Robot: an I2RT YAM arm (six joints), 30 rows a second.
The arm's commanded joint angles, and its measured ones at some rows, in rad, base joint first. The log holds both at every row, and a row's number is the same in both.
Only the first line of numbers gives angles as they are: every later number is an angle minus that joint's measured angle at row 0.
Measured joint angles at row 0:
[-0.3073 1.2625 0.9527 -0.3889 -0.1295 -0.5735]
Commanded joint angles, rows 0 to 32:
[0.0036 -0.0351 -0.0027 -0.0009 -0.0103 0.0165]
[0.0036 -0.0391 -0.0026 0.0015 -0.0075 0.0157]
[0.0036 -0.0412 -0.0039 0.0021 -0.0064 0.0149]
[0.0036 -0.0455 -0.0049 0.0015 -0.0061 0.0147]
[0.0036 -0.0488 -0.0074 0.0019 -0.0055 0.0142]
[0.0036 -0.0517 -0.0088 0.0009 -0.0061 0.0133]
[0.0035 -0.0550 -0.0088 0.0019 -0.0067 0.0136]
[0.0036 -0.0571 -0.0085 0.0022 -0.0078 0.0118]
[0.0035 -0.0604 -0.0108 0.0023 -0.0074 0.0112]
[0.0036 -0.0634 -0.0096 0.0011 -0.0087 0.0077]
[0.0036 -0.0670 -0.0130 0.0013 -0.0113 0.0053]
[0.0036 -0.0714 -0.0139 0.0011 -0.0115 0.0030]
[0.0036 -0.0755 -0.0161 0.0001 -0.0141 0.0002]
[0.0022 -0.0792 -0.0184 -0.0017 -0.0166 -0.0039]
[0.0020 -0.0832 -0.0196 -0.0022 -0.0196 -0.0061]
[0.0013 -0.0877 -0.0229 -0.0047 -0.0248 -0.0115]
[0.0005 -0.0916 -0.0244 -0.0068 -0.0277 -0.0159]
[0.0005 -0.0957 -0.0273 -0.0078 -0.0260 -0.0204]
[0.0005 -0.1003 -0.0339 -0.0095 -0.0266 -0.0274]
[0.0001 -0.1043 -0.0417 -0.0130 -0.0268 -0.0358]
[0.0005 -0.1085 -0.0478 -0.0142 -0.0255 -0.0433]
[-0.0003 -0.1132 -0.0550 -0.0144 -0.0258 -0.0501]
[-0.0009 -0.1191 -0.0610 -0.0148 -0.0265 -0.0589]
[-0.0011 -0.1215 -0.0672 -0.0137 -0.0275 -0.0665]
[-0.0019 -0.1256 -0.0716 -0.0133 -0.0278 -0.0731]
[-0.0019 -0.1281 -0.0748 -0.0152 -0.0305 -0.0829]
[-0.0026 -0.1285 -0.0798 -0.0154 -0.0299 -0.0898]
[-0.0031 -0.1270 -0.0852 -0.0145 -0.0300 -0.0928]
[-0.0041 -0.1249 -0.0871 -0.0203 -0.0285 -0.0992]
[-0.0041 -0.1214 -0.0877 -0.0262 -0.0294 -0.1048]
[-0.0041 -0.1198 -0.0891 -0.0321 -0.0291 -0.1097]
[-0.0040 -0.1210 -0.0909 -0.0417 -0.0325 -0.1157]
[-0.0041 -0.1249 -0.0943 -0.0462 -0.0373 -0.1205]
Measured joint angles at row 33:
[-0.0004 -0.1099 -0.0789 -0.0107 -0.0088 -0.0882]
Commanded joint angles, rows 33 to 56:
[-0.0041 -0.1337 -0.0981 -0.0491 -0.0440 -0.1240]
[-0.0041 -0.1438 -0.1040 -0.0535 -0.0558 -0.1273]
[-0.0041 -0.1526 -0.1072 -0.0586 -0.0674 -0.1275]
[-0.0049 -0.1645 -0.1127 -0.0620 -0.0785 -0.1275]
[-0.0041 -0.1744 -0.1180 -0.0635 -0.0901 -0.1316]
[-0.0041 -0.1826 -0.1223 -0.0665 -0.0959 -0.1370]
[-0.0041 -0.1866 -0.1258 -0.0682 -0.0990 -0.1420]
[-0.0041 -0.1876 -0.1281 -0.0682 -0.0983 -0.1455]
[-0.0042 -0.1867 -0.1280 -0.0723 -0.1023 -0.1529]
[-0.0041 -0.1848 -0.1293 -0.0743 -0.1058 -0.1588]
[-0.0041 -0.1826 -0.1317 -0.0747 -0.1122 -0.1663]
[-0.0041 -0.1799 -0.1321 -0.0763 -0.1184 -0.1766]
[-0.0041 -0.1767 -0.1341 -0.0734 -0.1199 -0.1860]
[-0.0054 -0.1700 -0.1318 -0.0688 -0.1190 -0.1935]
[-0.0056 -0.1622 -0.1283 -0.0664 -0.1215 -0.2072]
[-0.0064 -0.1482 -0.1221 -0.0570 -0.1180 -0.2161]
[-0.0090 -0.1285 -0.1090 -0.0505 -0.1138 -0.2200]
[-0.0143 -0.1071 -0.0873 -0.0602 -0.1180 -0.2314]
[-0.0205 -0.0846 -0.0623 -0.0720 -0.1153 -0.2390]
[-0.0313 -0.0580 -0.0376 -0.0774 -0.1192 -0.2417]
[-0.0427 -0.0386 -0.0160 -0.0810 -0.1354 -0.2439]
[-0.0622 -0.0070 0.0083 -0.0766 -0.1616 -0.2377]
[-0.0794 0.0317 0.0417 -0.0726 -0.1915 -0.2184]
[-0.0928 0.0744 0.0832 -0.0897 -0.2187 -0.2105]
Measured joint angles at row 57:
[-0.0591 0.0099 -0.0095 -0.0752 -0.1293 -0.2091]
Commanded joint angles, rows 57 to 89:
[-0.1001 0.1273 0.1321 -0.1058 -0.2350 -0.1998]
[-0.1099 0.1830 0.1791 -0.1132 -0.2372 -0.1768]
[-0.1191 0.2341 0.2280 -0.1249 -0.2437 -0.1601]
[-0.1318 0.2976 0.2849 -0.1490 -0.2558 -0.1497]
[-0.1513 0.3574 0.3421 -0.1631 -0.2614 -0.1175]
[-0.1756 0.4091 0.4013 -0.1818 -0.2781 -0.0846]
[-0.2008 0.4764 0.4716 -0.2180 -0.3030 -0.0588]
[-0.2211 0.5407 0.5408 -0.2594 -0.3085 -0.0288]
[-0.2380 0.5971 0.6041 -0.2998 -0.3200 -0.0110]
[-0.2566 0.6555 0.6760 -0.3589 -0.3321 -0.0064]
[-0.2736 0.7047 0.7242 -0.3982 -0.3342 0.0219]
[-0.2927 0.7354 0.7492 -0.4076 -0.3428 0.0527]
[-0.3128 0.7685 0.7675 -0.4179 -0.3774 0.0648]
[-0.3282 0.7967 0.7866 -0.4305 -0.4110 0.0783]
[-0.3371 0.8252 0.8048 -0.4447 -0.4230 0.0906]
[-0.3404 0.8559 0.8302 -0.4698 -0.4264 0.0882]
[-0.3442 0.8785 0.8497 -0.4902 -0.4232 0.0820]
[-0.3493 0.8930 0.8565 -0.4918 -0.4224 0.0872]
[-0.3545 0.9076 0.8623 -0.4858 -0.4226 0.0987]
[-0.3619 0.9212 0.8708 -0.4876 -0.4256 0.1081]
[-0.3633 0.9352 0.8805 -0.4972 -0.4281 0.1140]
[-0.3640 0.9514 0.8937 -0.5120 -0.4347 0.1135]
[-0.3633 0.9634 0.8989 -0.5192 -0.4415 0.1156]
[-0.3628 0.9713 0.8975 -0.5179 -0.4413 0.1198]
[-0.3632 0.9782 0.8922 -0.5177 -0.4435 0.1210]
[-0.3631 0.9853 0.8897 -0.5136 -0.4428 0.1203]
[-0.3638 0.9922 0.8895 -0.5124 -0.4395 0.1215]
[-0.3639 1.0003 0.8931 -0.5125 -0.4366 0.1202]
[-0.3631 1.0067 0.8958 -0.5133 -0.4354 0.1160]
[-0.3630 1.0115 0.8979 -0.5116 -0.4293 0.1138]
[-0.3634 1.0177 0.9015 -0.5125 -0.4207 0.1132]
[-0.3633 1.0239 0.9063 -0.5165 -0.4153 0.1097]
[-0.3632 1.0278 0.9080 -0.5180 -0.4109 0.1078]
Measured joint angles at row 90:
[-0.3635 1.0010 0.8763 -0.4765 -0.4002 0.1094]
